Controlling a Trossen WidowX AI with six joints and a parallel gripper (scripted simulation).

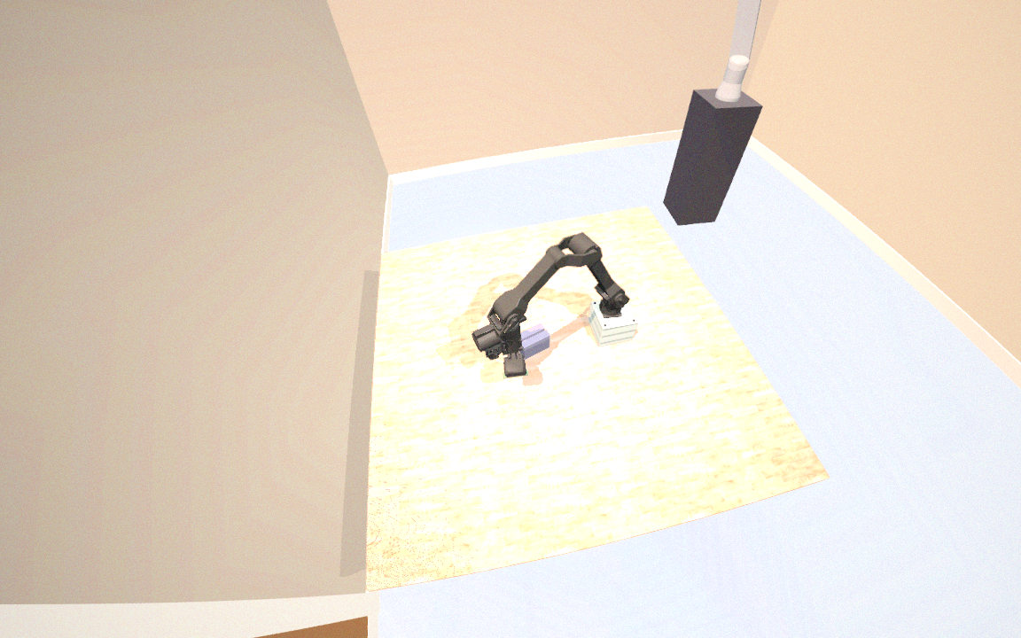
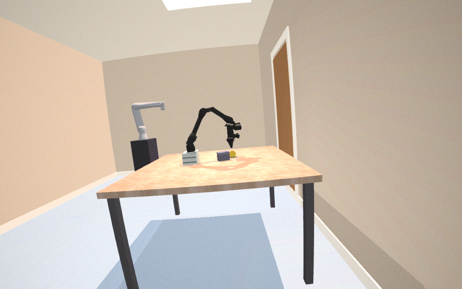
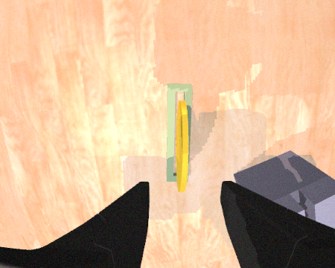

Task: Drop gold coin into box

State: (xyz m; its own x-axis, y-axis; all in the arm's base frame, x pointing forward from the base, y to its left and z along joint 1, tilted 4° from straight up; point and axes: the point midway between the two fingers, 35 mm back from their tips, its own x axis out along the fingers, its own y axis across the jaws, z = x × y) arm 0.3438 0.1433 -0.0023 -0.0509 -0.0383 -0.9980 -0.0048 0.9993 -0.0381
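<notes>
The gold coin lies 6 cm below my gripper tip.
</notes>
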